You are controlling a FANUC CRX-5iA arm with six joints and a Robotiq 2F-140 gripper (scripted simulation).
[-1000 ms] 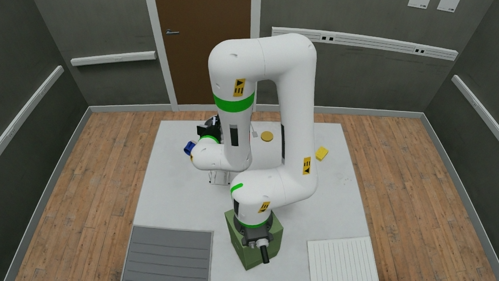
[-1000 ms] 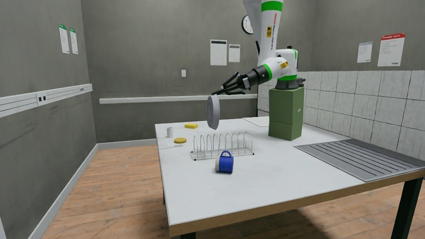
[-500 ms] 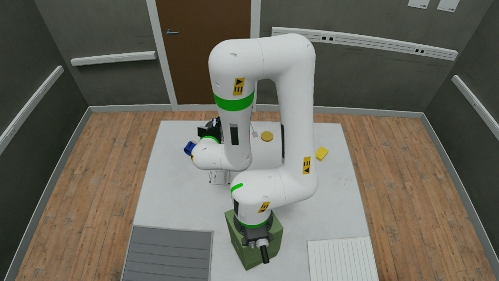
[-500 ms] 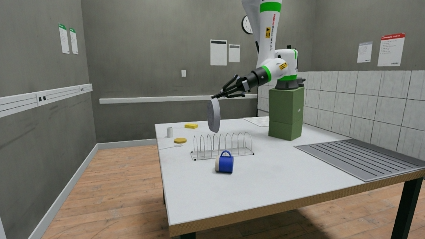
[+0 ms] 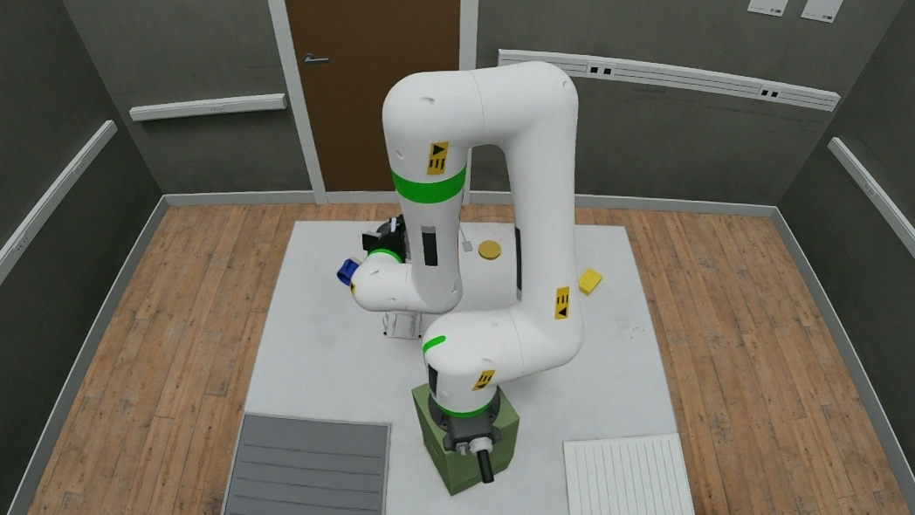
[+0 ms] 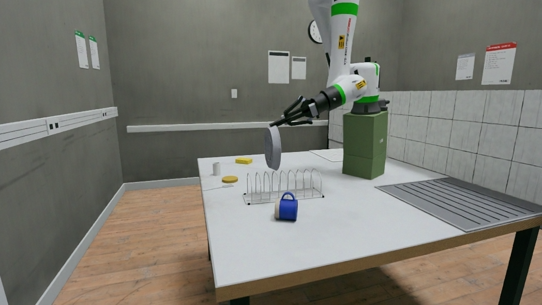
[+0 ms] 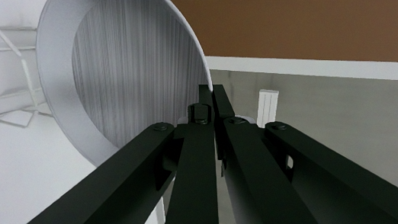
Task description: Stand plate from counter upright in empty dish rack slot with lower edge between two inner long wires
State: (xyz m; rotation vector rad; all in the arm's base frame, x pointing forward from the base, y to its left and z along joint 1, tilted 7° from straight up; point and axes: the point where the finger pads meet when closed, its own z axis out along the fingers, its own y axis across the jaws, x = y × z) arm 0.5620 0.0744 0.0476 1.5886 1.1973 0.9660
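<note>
Now: the grey plate 100 mm below my hand, 30 mm ahead of it and 10 mm to the right of it. The rest, counted from my hand: yellow disc (300 mm to the right, 300 mm below, 110 mm ahead); then white cup (430 mm to the right, 300 mm below, 150 mm ahead); then grey ribbed mat (670 mm behind, 370 mm to the left, 310 mm below).
</note>
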